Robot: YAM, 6 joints.
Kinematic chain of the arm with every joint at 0, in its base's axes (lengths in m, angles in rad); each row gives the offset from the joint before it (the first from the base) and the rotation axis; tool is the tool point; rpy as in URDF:
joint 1: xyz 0 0 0.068 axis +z
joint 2: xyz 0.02 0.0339 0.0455 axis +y
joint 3: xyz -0.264 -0.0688 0 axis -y
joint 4: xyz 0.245 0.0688 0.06 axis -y
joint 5: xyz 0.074 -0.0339 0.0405 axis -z
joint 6: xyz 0.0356 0 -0.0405 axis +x
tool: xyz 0 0 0 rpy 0 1.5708 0
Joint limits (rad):
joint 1: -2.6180..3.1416
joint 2: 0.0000..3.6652
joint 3: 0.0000..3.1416
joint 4: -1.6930..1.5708
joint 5: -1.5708..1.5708
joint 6: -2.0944..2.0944
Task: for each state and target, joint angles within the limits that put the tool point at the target. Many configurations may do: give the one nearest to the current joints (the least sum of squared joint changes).
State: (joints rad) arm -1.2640 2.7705 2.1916 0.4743 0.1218 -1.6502
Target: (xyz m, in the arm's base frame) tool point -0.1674 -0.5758 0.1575
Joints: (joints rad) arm -1.8440 2.6319 2.0837 0.4718 0.1653 -1.6502
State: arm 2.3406 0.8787 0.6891 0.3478 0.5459 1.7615
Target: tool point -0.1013 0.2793 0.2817
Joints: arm 1.9811 1.3067 0.7864 0.3578 0.5471 1.7615
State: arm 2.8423 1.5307 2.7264 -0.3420 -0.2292 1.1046
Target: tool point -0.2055 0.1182 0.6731
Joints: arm 2.5915 1.7067 2.6615 -0.3339 -0.1883 1.1046
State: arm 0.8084 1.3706 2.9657 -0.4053 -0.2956 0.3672
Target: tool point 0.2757 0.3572 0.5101
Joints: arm 0.8909 2.1045 2.5900 -0.4675 -0.2902 0.3672
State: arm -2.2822 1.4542 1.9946 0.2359 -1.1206 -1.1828
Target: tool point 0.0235 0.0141 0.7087
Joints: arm -1.8909 1.1754 2.3114 0.3191 -0.5259 -1.1828
